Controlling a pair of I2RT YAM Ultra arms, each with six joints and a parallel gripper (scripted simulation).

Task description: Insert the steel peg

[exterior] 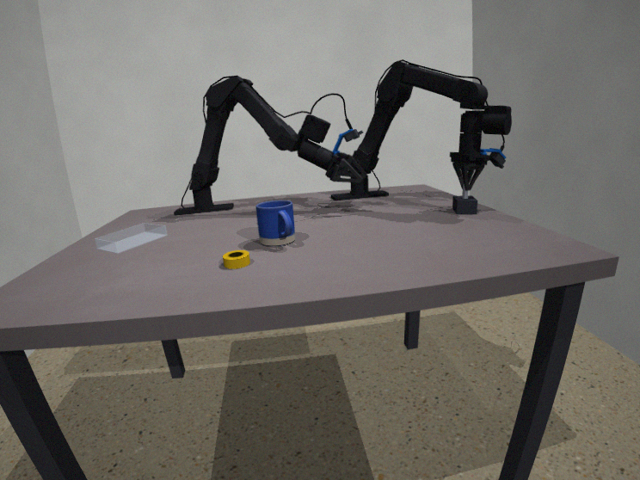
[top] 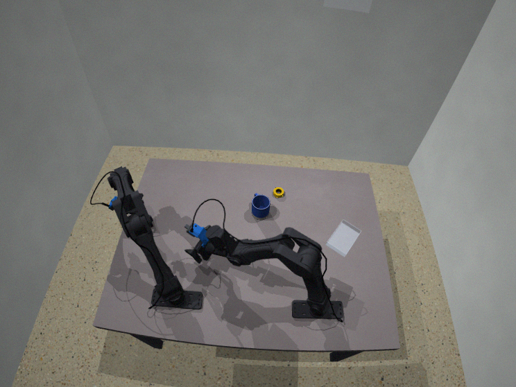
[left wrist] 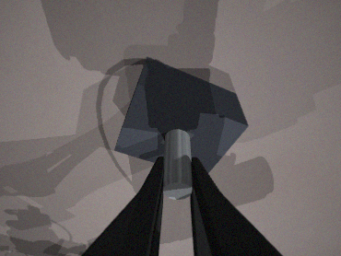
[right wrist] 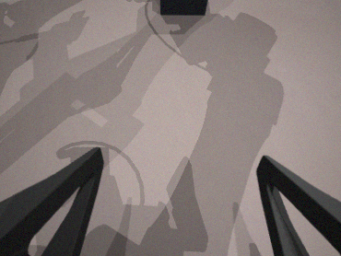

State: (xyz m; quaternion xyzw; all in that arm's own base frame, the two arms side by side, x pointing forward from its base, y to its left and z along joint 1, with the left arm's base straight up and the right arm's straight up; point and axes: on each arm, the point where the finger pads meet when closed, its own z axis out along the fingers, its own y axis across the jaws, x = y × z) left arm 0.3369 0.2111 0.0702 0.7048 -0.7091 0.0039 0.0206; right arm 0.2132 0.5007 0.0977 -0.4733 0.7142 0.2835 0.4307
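Note:
My left gripper is now 30 mm above the steel peg. The rest, counted from my left hand: blue mug 530 mm to the right, 110 mm ahead, 30 mm below; dark block 40 mm below; yellow ring 610 mm to the right, 230 mm ahead, 60 mm below.

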